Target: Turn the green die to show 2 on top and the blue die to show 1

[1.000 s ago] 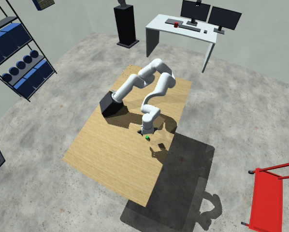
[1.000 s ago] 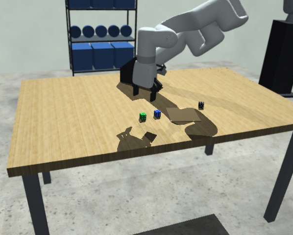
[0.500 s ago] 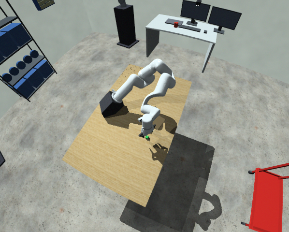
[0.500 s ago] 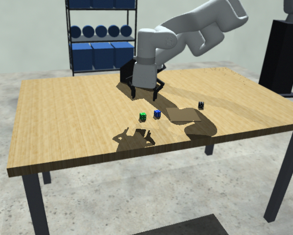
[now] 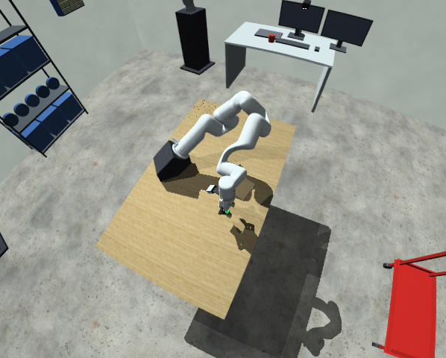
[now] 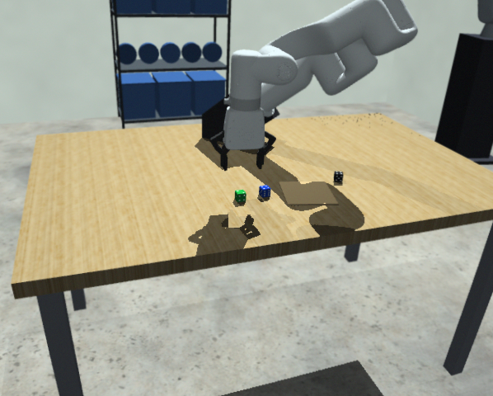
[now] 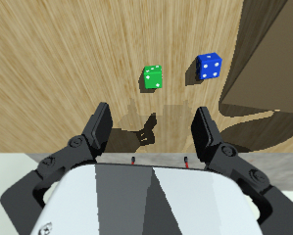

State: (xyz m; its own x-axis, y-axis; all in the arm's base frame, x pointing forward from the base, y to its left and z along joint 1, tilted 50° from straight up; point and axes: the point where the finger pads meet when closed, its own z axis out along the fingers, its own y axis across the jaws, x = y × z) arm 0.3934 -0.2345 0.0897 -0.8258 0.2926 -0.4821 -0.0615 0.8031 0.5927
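Now: hand 90 mm above the green die. Round my hand: black die (110 mm behind, 310 mm to the left, 90 mm below); then tan mat (30 mm behind, 190 mm to the left, 100 mm below); then blue die (20 mm behind, 70 mm to the left, 90 mm below).
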